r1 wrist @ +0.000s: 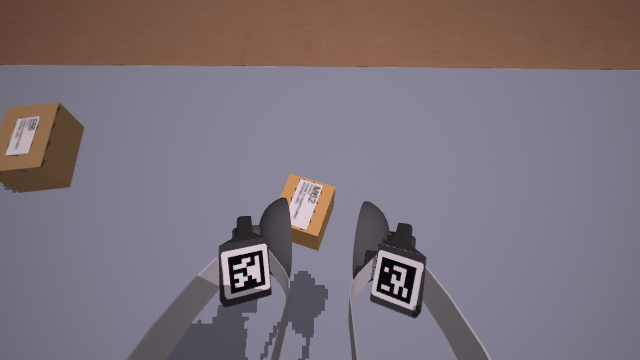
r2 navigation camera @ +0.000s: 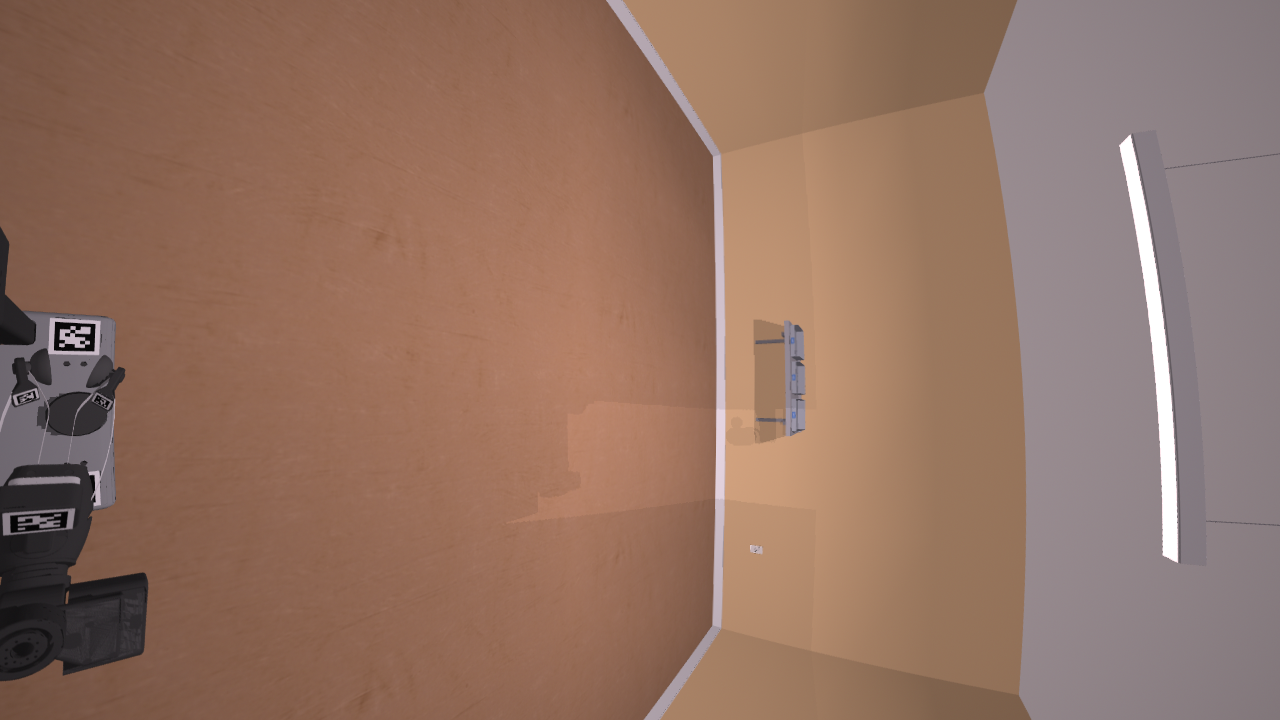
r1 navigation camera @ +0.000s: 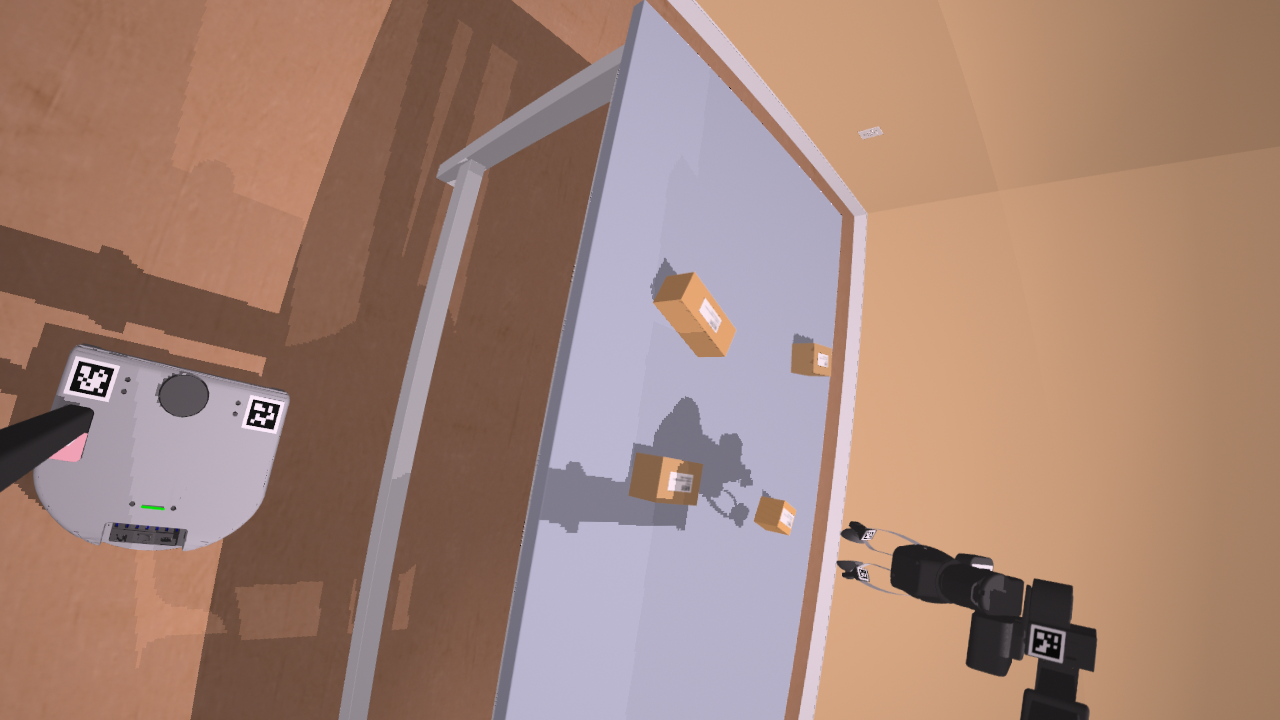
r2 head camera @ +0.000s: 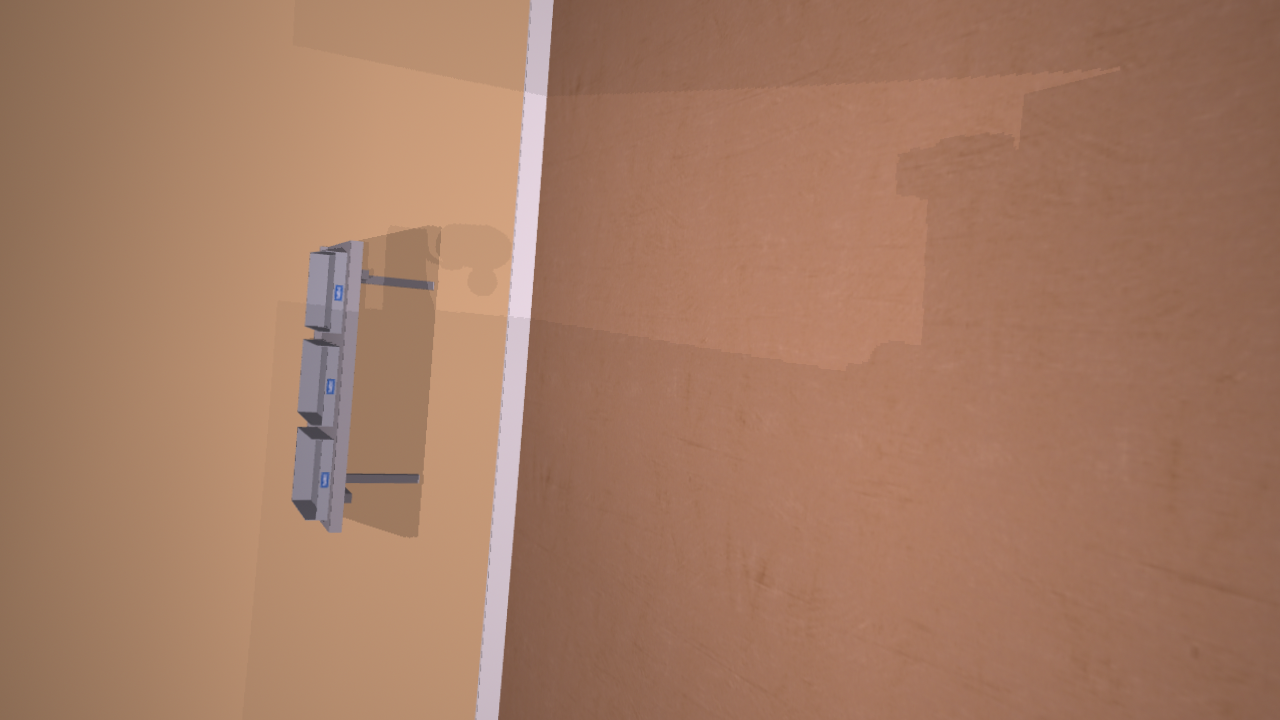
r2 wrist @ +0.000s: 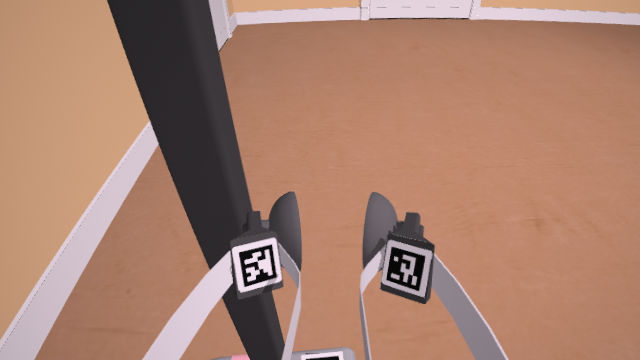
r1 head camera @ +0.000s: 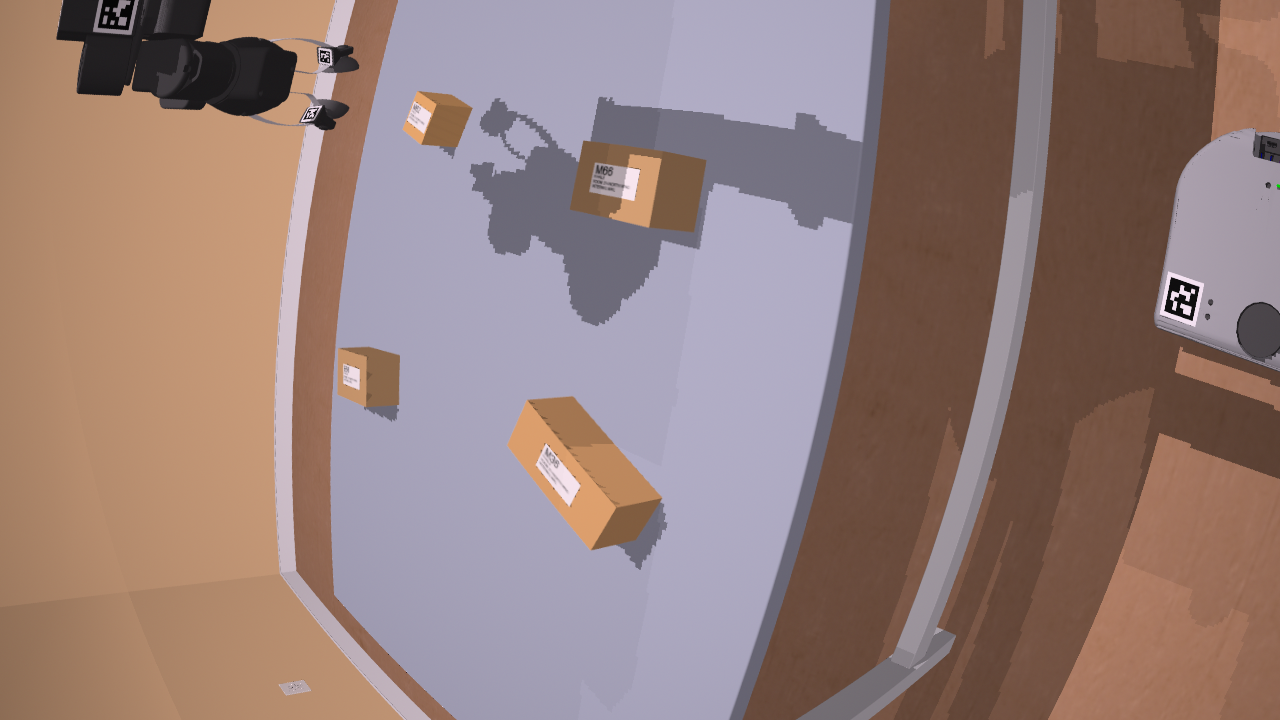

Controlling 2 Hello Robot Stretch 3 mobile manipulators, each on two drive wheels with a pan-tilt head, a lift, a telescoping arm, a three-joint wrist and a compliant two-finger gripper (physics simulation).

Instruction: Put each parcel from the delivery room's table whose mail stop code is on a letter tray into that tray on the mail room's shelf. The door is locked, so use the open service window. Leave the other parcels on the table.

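On the table (r1 head camera: 429,528) (r1 navigation camera: 733,197) (r1 wrist: 475,150) lie parcel M62 (r1 head camera: 438,120) (r1 navigation camera: 774,515) (r1 wrist: 320,210), parcel M66 (r1 head camera: 626,183) (r1 navigation camera: 662,479), parcel M36 (r1 head camera: 581,474) (r1 navigation camera: 696,315) and a fourth parcel (r1 head camera: 368,376) (r1 navigation camera: 810,358) (r1 wrist: 40,145) whose code is too small to read. My r1 gripper (r1 head camera: 342,87) (r1 navigation camera: 850,548) (r1 wrist: 326,225) is open and empty, high above the table; M62 shows below, partly behind one finger. My r2 gripper (r2 navigation camera: 71,368) (r2 wrist: 332,235) is open and empty above its base. Three trays (r2 head camera: 320,291) (r2 head camera: 315,380) (r2 head camera: 308,470) stand on the wall shelf (r2 head camera: 349,358) (r2 navigation camera: 787,376); their codes are unreadable.
The r1 base (r1 head camera: 1226,250) (r1 navigation camera: 161,456) stands beside the table's near long edge. The r2 mast (r2 wrist: 185,125) rises left of its gripper, near a wall. A white door (r2 wrist: 420,7) is far off in the r2 wrist view. The service window does not show in r2's views.
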